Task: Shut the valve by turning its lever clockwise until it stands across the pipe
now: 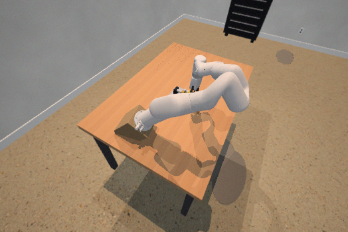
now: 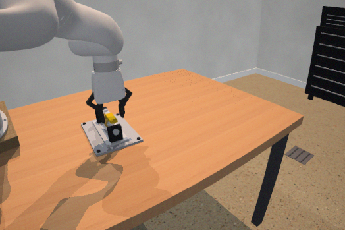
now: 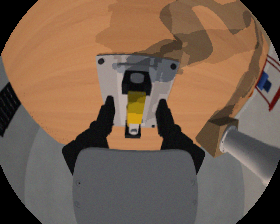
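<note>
Right now the plate is 1 cm ahead of my hand, 7 cm to the left of it and 10 cm below it.
</note>
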